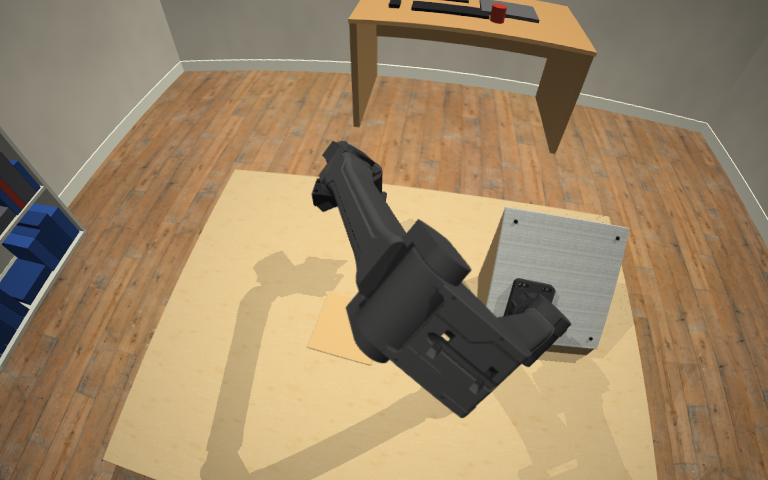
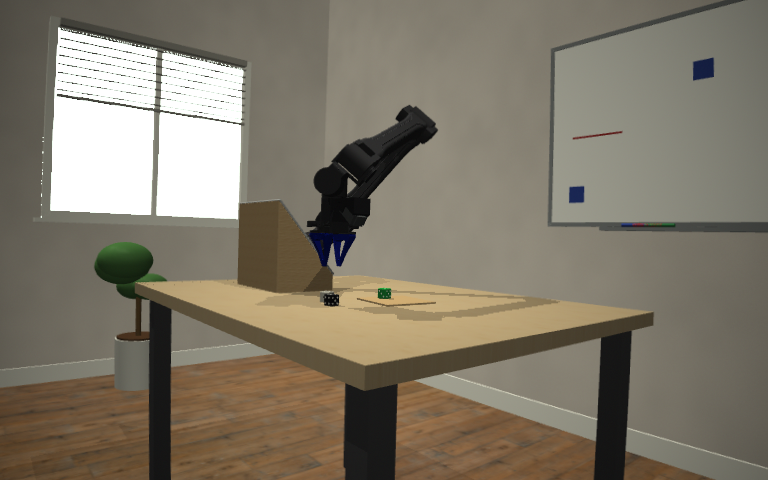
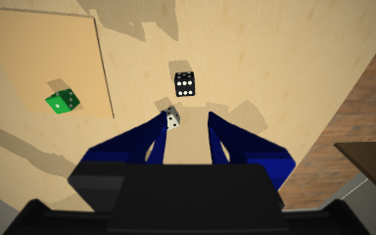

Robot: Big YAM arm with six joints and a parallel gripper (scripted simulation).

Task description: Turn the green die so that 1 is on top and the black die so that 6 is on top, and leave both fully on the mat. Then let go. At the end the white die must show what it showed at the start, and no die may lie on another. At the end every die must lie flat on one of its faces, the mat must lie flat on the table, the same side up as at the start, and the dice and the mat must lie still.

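Now: the black die 80 mm below my hand. The rest, counted from my hand: tan mat: 180 mm to the left, 90 mm below; white die: 60 mm behind, 20 mm to the left, 80 mm below; green die: 30 mm behind, 170 mm to the left, 80 mm below.
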